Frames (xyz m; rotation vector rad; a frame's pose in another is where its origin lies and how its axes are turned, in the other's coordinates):
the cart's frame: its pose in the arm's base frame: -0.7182 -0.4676 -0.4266 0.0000 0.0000 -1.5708
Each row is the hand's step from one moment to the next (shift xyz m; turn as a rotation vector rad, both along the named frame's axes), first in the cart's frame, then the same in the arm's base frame.
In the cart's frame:
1: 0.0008 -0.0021 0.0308 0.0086 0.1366 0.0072
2: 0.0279 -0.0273 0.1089 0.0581 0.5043 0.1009
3: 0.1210 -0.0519 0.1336 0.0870 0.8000 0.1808
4: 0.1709 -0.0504 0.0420 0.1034 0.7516 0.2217
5: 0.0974 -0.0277 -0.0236 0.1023 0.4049 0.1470
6: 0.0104 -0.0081 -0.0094 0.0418 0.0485 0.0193
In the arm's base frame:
1: -0.0021 -0.0008 0.0308 0.1366 -0.0086 0.0072
2: -0.0273 -0.0279 0.1089 0.5043 -0.0581 0.1009
3: -0.0519 -0.1210 0.1336 0.8000 -0.0870 0.1808
4: -0.0504 -0.1709 0.0420 0.7516 -0.1034 0.2217
5: -0.0277 -0.0974 -0.0236 0.4049 -0.1023 0.1470
6: -0.0081 -0.0104 -0.0094 0.0485 -0.0418 0.0193

